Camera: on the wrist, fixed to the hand. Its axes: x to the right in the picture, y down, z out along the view.
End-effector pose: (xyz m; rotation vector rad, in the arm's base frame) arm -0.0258 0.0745 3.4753 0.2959 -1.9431 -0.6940
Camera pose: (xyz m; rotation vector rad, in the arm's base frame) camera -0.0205 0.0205 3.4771 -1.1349 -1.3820 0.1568
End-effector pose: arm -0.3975 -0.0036 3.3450 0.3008 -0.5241 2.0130
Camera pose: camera -0.3724 0.0446 3.3449 0.4543 0.8158 -2.6041
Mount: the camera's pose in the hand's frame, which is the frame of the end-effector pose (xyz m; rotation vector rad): 0.0252 -0.0419 -0.0236 -0.2160 0.1430 1.5157
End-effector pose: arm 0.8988 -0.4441 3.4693 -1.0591 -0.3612 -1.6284
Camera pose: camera 0.8509 -0.4618 3.4878 -0.9229 0.6353 -0.3414
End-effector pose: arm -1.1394 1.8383 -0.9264 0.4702 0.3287 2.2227
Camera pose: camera -1.1363 1.8823 -0.9580 -0.3359 0.2491 -2.4969
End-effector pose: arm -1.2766 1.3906 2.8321 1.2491 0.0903 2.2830
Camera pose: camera -1.2888 1.4431 2.8252 -0.7131 0.9302 -2.1358
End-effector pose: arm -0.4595 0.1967 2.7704 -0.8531 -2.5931 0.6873
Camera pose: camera -0.4880 0.1909 2.8163 2.6989 1.4323 -0.5478
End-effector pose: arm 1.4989 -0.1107 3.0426 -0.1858 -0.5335 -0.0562
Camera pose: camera 1.5281 -0.1565 3.0423 -0.7485 -0.1362 1.3419
